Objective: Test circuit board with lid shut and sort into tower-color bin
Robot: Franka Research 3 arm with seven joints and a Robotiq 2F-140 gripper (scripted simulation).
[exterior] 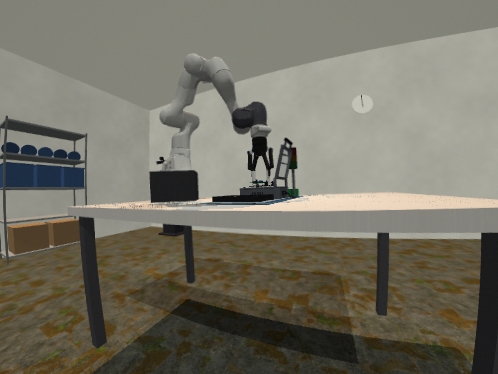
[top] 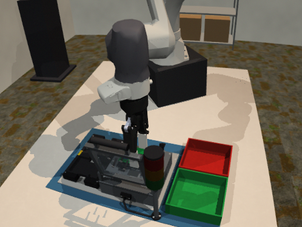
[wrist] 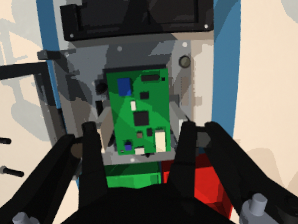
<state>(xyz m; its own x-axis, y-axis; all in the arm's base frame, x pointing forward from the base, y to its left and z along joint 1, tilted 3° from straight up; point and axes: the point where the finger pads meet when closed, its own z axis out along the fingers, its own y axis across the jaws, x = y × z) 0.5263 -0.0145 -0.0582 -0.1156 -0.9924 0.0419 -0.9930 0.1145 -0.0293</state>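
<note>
The green circuit board is 20 mm below my hand. Round my hand: green bin (70 mm ahead, 190 mm to the left, 90 mm below); tester plate (10 mm ahead, 40 mm below); clear lid (130 mm ahead, 20 mm to the right, 80 mm above).
</note>
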